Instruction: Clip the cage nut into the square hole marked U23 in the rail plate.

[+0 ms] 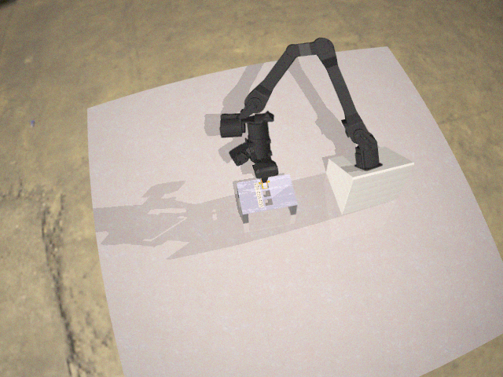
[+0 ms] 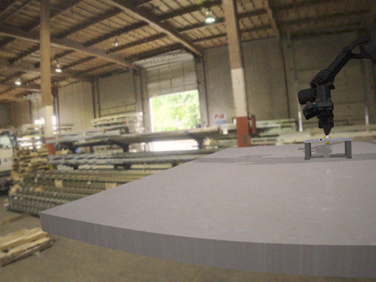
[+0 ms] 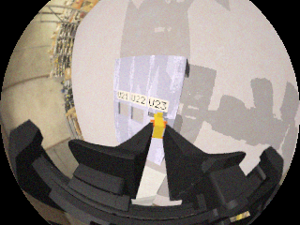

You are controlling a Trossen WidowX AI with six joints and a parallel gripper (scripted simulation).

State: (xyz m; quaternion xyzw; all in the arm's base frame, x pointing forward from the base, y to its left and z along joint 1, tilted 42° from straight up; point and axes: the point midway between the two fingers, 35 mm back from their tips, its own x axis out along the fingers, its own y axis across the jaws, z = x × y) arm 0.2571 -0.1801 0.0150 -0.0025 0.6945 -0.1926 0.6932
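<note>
The cage nut lies 10 mm below my gripper tip. Round my gripper tip: label 30 mm to the left, 30 mm ahead, 10 mm below.
</note>
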